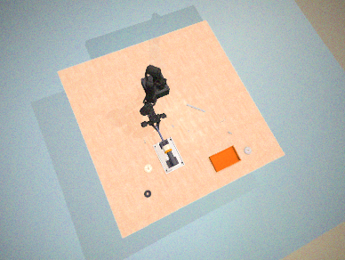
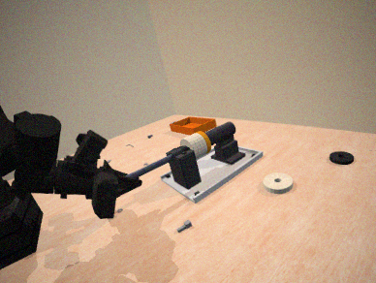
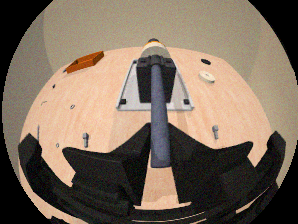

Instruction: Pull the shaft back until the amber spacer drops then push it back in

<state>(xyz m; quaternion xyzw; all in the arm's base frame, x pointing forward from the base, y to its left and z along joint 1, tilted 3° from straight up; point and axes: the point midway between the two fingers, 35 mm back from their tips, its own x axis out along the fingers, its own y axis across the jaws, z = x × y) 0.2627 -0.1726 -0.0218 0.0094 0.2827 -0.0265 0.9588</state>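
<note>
My gripper tip is 70 mm short of the shaft and 20 mm below it. Also, from my gripper tip: cream washer (200 mm ahead, 180 mm to the right, 60 mm below); then black washer (350 mm ahead, 270 mm to the right, 60 mm below); then amber spacer (170 mm ahead, 20 mm above, 10 mm to the right).
</note>
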